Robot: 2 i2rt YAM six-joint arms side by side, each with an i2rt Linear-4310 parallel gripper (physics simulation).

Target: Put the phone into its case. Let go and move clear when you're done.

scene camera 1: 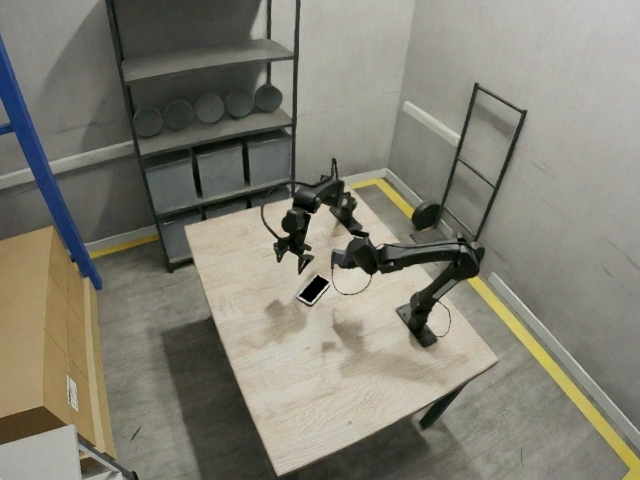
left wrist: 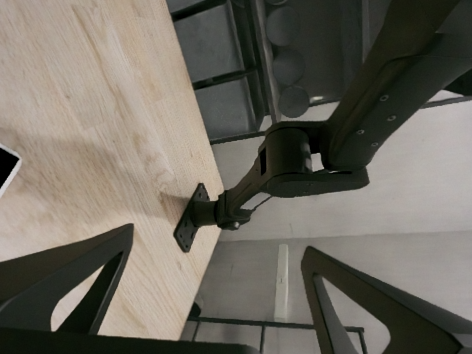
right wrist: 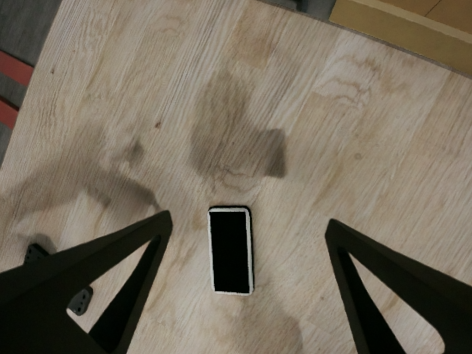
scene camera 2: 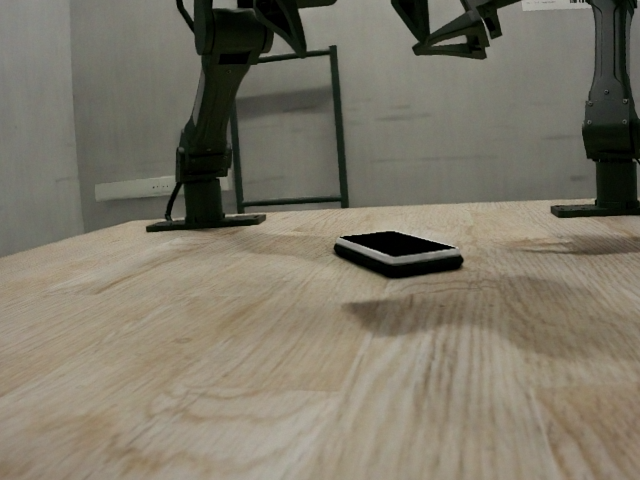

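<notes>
The phone (scene camera 1: 313, 289) (scene camera 2: 395, 242) (left wrist: 6, 164) (right wrist: 230, 250), with a black screen and white edge, lies flat, screen up, on its black case (scene camera 2: 393, 270) (right wrist: 227, 206). In scene camera 2 its white edge shows above the case's black side; I cannot tell how deep it sits. In the right wrist view the black rim shows along the top and right. My right gripper (scene camera 1: 290, 266) (scene camera 2: 362, 47) (right wrist: 246, 222) is open and empty, pointing down above the phone, not touching it. My left gripper (left wrist: 223, 245) is open and empty, raised beside the phone and pointing towards the right arm.
Both arms stand on the wooden table (scene camera 1: 289, 423) (scene camera 2: 258, 413), their grippers fairly close together. A shelf rack (scene camera 1: 296, 103) stands behind the table, a hand truck (scene camera 1: 501, 98) against the right wall. Cardboard boxes (scene camera 1: 25, 320) stand at the left of scene camera 1, off the table.
</notes>
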